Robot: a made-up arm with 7 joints.
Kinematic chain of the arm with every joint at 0, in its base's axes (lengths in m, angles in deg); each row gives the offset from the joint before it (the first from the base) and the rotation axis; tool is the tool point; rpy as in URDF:
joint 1: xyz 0 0 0.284 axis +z
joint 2: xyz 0 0 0 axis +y
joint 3: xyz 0 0 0.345 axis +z
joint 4: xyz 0.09 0 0 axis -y
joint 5: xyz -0.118 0 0.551 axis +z
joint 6: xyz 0 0 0 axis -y
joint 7: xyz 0.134 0 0 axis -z
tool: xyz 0 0 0 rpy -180 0 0
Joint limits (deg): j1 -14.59..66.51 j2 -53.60..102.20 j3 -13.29..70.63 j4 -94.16..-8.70 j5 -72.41..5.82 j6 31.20..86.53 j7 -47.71..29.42
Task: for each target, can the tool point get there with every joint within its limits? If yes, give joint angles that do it. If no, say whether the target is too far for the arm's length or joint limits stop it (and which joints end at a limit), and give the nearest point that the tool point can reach.
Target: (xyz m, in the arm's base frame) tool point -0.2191 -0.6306 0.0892
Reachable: no: joint limits stop it (at a limit: joint 1, joint 2, joint 3, joint 4, joint 6) | nearest point 0.1288 -0.2947 -0.4468 | short by 0.722 m
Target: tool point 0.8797 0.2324 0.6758
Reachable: yes | joints 3.62 47.63 43.43 -28.94 -53.61 36.69 -15.81
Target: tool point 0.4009 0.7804 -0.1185
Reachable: yes | joints 53.61 73.36 15.93 -61.79 -34.86 59.34 12.45
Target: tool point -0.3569 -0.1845 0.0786
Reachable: no: joint limits stop it (at a limit: joint 1, joint 2, joint 4, joint 6) | nearest point -0.3734 0.3673 -0.2820 | short by 0.659 m
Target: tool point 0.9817 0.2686 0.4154
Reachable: yes | joints 7.39 64.83 26.54 -26.62 -11.92 61.78 13.56
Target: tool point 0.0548 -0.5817 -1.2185
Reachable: no: too far | nearest point 0.1985 -0.2600 -0.5396 | short by 0.765 m
